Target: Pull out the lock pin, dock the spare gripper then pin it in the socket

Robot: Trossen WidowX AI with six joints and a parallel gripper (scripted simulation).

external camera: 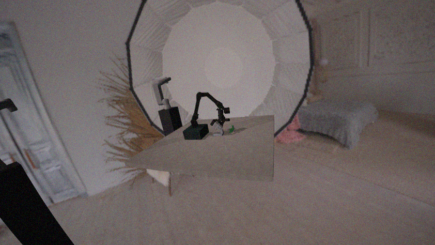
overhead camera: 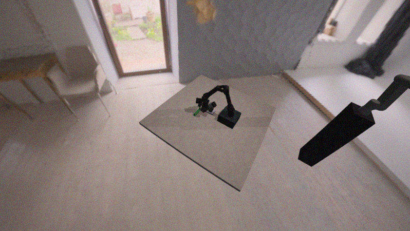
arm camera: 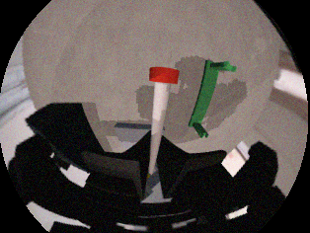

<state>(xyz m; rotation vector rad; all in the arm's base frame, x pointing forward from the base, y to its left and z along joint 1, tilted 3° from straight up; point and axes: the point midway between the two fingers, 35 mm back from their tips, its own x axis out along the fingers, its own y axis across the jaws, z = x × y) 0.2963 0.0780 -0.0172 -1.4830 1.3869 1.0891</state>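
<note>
The grey mount is 60 mm to the right of my gripper tip. From my gripper tip the other things lie so: spare gripper: 30 mm behind, 70 mm to the right, 60 mm above; green strip: 100 mm ahead, 50 mm to the left, 30 mm below.
</note>
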